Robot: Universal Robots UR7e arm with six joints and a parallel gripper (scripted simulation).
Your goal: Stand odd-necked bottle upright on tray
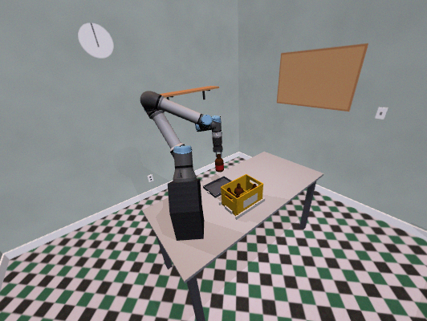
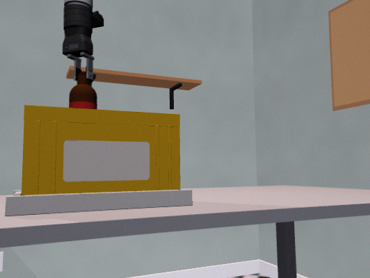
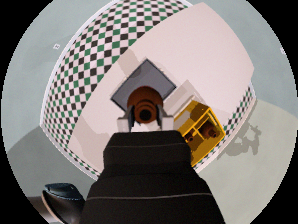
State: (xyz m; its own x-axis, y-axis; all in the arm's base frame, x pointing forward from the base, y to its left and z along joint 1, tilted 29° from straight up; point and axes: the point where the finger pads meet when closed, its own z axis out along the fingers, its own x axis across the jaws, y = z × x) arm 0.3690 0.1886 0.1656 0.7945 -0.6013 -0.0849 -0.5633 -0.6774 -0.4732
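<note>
Now: the brown bottle 7 cm below my hand. Also, from my hand: dark tray (1 cm to the left, 33 cm below); crate (5 cm ahead, 27 cm to the right, 26 cm below).
</note>
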